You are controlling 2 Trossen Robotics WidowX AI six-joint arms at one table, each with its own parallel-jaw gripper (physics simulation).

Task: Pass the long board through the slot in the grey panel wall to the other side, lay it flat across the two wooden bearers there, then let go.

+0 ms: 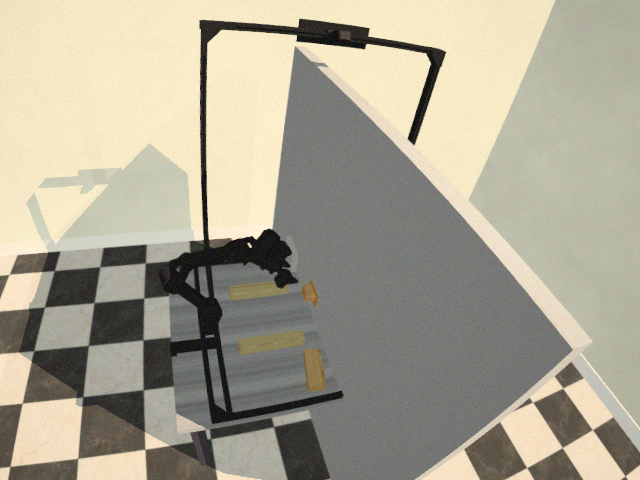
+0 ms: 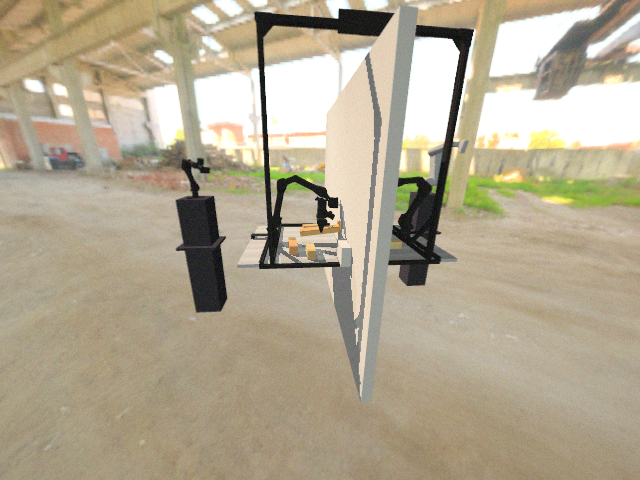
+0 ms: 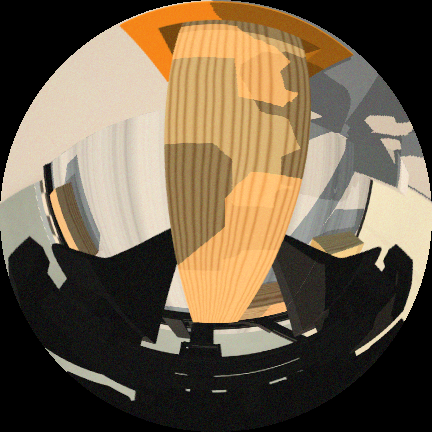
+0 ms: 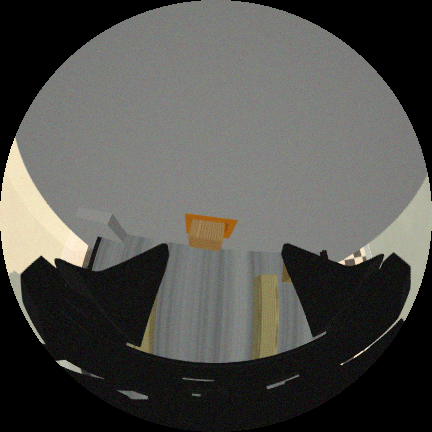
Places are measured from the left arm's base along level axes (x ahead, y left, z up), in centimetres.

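Pixels of known places: left gripper, fingertip midpoint: (image 2: 321,231) (image 3: 224,232); right gripper, fingertip midpoint: (image 1: 293,274) (image 4: 227,250); left arm's base at its link origin: (image 3: 202,324); right arm's base at its link origin: (image 1: 208,328) (image 2: 404,236).
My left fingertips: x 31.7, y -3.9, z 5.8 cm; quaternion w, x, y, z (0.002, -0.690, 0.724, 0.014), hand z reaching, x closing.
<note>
For each thing: its top centre in the pictures, then the offset to it from my left fingertips. "pt": a spot on its surface instead.
- orange-framed slot at a spot on its surface: (image 4: 232,228) pt dx +16.8, dy +4.0, dz +3.1 cm
- wooden bearer at its top centre: (image 4: 139,316) (image 1: 259,286) dx +36.5, dy -12.6, dz -3.3 cm
- wooden block at its top centre: (image 4: 310,270) (image 1: 314,367) dx +23.9, dy +29.3, dz -3.9 cm
- grey block at a spot on its surface: (image 4: 95,215) pt dx +18.1, dy -28.2, dz +2.3 cm
The long board (image 1: 309,292) (image 2: 310,231) (image 3: 225,125) (image 4: 207,235) runs through the orange-framed slot (image 1: 314,295) (image 3: 142,30) (image 4: 232,228), with a short end showing on the bearers' side of the grey panel wall (image 1: 387,258) (image 2: 356,129) (image 3: 75,85) (image 4: 215,125). My left gripper (image 2: 321,227) (image 3: 224,232) is shut on the board on the other side. My right gripper (image 1: 293,272) (image 4: 227,250) is open and empty, above the table near the slot, apart from the board end. One wooden bearer (image 1: 255,290) lies near it; the other bearer (image 1: 271,342) (image 4: 266,315) lies parallel to that one.
A wooden block (image 1: 314,369) (image 4: 286,275) lies beside the wall on the bearers' side. On the left gripper's side, two blocks (image 2: 293,245) (image 2: 310,251) stand on the table. A grey block (image 4: 95,215) juts at the wall's foot. A black frame (image 1: 204,129) (image 2: 266,129) rises around the table.
</note>
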